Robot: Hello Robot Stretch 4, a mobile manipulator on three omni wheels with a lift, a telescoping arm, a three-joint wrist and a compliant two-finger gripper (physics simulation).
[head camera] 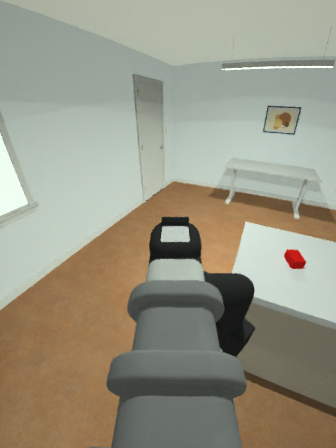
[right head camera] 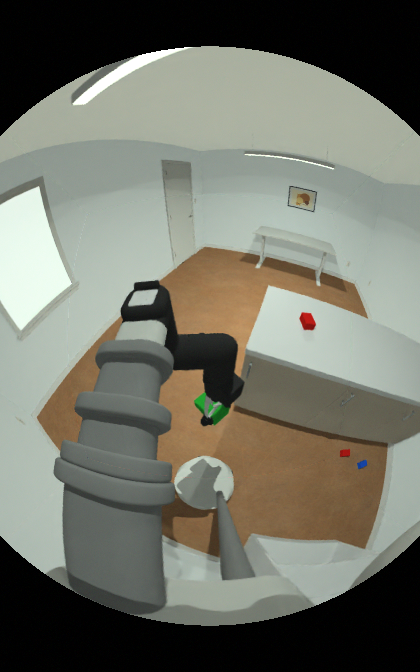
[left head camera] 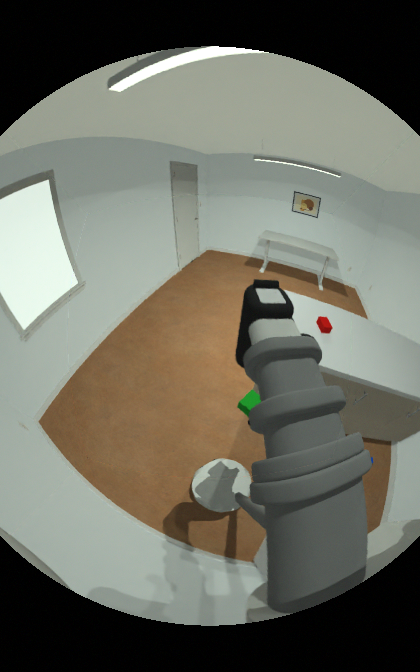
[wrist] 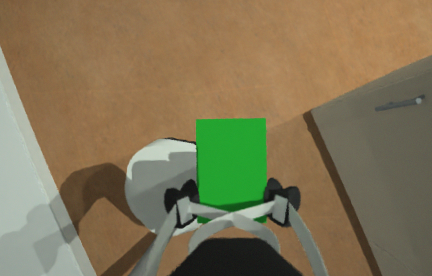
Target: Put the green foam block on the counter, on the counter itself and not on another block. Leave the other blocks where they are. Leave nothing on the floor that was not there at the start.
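Places are measured from the robot's base along level axes (x ahead, y left, z up), in centimetres.
Where they show: gripper, fingertip midpoint: [wrist: 231,194]; robot's base, origin of the base link: [wrist: 178,180].
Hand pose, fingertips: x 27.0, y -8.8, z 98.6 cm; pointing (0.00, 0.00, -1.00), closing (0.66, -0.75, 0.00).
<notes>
Things, the pixels of their centre, and the offset from my fingertips. Level surfaces: height alone.
- green foam block, body centre: [wrist: 231,168] dx +1.9, dy +1.7, dz +0.5 cm
- white-topped counter, its level: dz -10.4 cm
- red block, body centre: [head camera: 294,258] dx +47.7, dy -52.2, dz -8.1 cm
- white table, its level: dz -29.4 cm
The green foam block [left head camera: 250,402] [right head camera: 219,413] [wrist: 231,162] is held between the two fingertips of my gripper [wrist: 231,194] [right head camera: 210,416], which is shut on it. In the wrist view the block lies across the middle, with floor beyond it. The white-topped counter [head camera: 280,287] [left head camera: 370,357] [right head camera: 280,345] is to the right of the gripper; in the right head camera view the block hangs left of the counter's near left corner. A red block [head camera: 295,259] [left head camera: 324,325] [right head camera: 307,321] sits on the counter top. In the left head camera view my arm hides part of the green block.
A small red block [right head camera: 345,453] and a blue block [right head camera: 362,464] lie on the floor before the counter. My round white base plate [left head camera: 210,500] [right head camera: 225,482] is below the arm. A white table [head camera: 272,169] stands by the far wall. A white open-topped unit [right head camera: 300,550] is at the bottom right.
</notes>
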